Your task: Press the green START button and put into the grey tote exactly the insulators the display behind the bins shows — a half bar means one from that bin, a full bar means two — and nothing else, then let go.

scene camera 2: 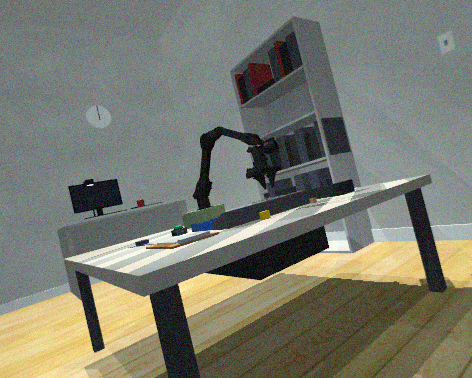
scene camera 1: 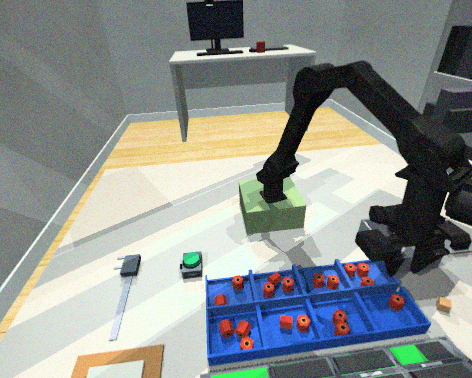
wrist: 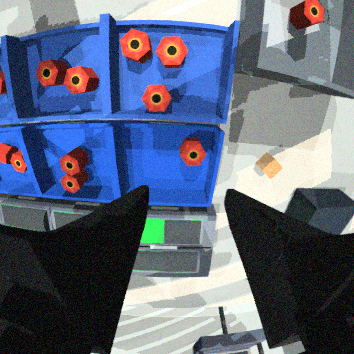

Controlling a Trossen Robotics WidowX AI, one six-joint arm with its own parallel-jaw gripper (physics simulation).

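My gripper is part-way open and empty, above the right end of the blue bins. In the wrist view a red insulator lies in the right-end bin of the row beside the display, ahead of the fingertips. The other bins hold red insulators. The display has a half green bar behind that bin; its lower panel there is dark. The grey tote partly shows with one insulator inside. The START button has a green cap.
A tan cube lies right of the bins. A dark block is near the right finger in the wrist view. A caliper and a wood-framed board lie left. The arm's base stands on a green box.
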